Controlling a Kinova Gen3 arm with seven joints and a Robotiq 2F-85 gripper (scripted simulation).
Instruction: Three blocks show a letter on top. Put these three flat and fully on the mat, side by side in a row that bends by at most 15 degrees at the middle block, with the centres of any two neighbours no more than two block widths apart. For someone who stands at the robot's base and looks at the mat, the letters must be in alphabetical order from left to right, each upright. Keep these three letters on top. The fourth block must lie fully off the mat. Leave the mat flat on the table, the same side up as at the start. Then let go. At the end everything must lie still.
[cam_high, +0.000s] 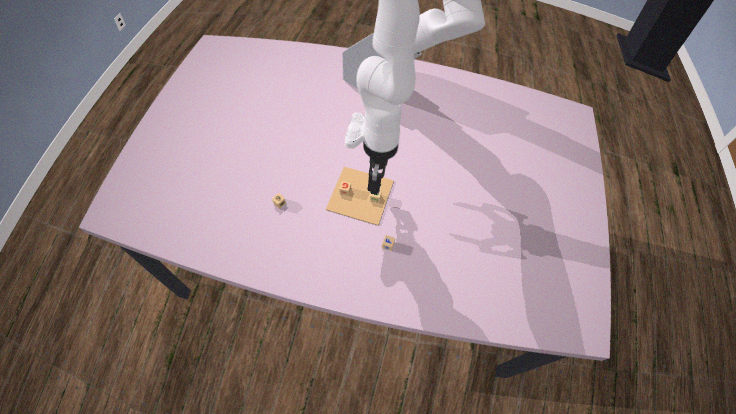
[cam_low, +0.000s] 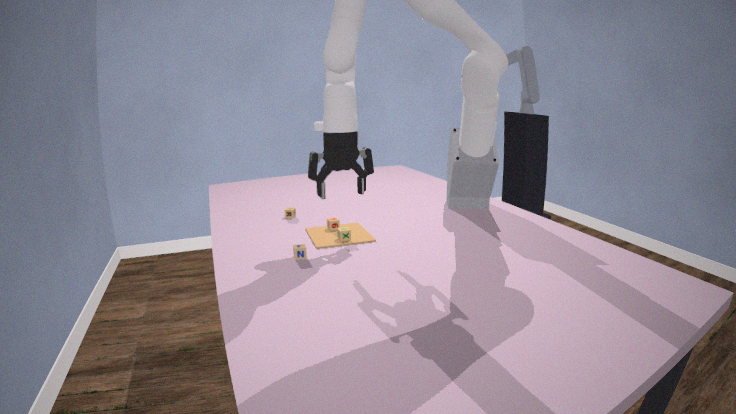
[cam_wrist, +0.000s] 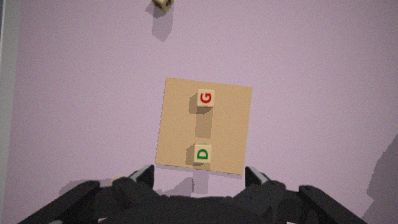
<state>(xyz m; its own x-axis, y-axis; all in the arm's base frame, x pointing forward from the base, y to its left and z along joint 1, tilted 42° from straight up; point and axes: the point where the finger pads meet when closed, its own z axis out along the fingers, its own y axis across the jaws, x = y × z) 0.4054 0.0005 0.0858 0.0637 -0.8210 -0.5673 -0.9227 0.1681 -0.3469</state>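
Now: hand 120 mm short of the blue N block, 60 mm to the right of it and 100 mm above it. Also, from my hand: green D block: 100 mm below; then tan mat: 40 mm to the right, 110 mm below.
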